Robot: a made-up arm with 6 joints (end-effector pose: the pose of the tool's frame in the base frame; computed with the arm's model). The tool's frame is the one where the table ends. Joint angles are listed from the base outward.
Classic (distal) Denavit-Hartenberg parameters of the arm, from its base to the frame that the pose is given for. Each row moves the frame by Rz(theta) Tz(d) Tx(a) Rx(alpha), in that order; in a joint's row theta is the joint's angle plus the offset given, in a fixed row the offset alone. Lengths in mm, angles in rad.
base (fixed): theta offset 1.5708; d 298; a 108; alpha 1.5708
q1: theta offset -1.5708; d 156; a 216; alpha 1.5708
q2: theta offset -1.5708; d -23; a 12; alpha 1.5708
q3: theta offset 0; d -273; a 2; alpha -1.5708
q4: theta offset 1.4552; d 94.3; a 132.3; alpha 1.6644
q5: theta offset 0.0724; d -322.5; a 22; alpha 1.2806
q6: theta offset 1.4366; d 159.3; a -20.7; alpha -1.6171
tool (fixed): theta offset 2.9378; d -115.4; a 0; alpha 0
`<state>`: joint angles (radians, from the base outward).
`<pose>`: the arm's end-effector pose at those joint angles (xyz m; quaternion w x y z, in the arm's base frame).
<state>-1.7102 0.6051 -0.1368 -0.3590 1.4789 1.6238</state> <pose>0.4756 -0.5625 0.5314 0.1148 0.6613 0.0358 0.7404</pose>
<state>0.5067 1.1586 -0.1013 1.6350 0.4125 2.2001</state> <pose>0.3199 0.1664 0.2172 0.8147 0.4036 -0.1318 -0.3949</pose>
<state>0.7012 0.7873 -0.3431 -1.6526 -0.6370 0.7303</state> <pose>0.3666 0.6774 -0.1222 0.4822 0.6003 0.6144 0.1719</pose>
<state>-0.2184 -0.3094 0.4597 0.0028 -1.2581 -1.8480</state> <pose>0.4249 0.0805 -0.2838 0.5834 0.4509 -0.5517 -0.3898</pose>
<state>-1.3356 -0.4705 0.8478 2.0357 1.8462 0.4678</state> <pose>0.4363 -0.2251 0.2971 0.4537 -0.7209 -0.4960 -0.1687</pose>
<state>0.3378 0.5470 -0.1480 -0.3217 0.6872 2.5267</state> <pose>0.5033 0.3368 -0.2793 0.3081 -0.1659 0.9147 -0.2024</pose>
